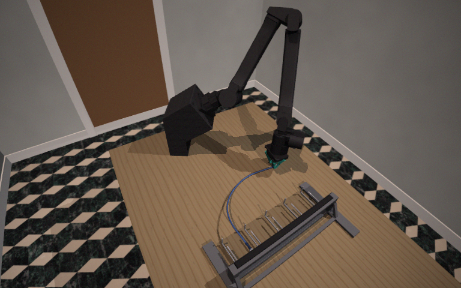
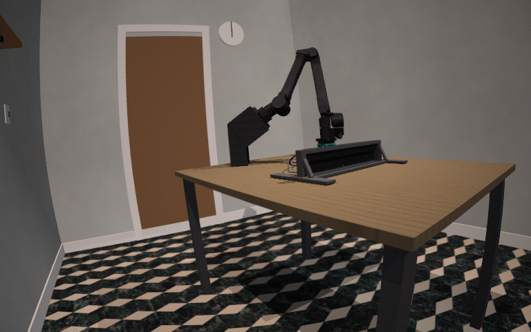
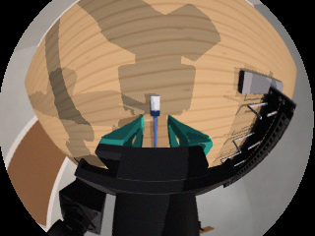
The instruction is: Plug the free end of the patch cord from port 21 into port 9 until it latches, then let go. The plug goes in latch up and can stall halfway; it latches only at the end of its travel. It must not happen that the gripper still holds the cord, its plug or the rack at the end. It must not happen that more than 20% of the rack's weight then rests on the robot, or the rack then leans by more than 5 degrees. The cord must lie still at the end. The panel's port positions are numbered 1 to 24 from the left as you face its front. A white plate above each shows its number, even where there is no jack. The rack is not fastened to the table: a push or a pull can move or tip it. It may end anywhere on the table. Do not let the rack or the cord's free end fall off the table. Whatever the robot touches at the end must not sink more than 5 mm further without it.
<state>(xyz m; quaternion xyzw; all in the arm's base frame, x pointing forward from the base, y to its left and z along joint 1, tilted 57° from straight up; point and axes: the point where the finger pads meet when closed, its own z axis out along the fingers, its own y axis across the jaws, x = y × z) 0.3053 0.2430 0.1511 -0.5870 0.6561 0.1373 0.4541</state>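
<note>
Now: the plug 20 mm to the left of my hand and 20 mm below it.
</note>
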